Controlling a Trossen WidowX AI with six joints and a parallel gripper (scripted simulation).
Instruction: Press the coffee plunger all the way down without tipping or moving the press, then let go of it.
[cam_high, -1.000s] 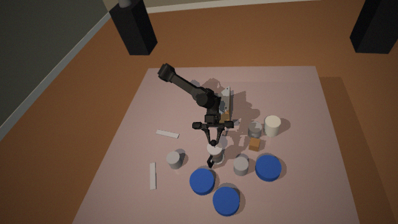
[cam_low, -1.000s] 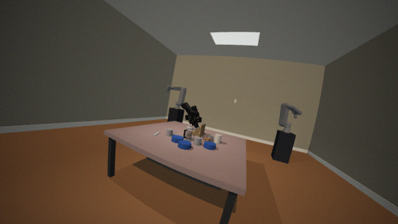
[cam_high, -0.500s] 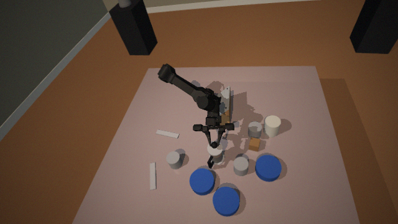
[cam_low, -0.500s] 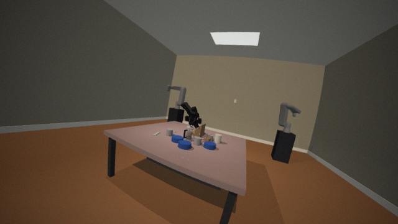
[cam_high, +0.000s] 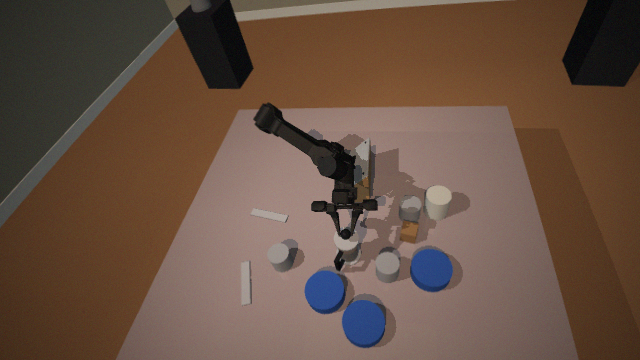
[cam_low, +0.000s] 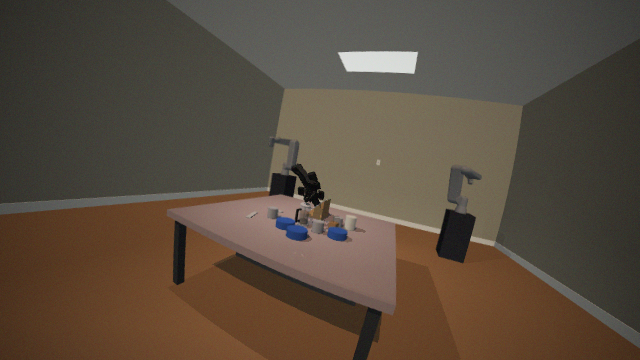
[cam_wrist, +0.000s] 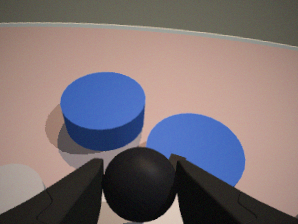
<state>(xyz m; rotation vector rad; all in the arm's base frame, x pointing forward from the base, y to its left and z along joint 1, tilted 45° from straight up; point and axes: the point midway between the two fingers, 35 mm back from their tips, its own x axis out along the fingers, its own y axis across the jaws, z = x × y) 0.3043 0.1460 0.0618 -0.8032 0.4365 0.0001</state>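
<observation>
The coffee press is 9 cm below my gripper tip and 1 cm to the right of it. Round my gripper tip: white cylinder 26 cm to the left, 24 cm behind, 13 cm below; brown cube 18 cm to the left, 15 cm below, 13 cm behind.
</observation>
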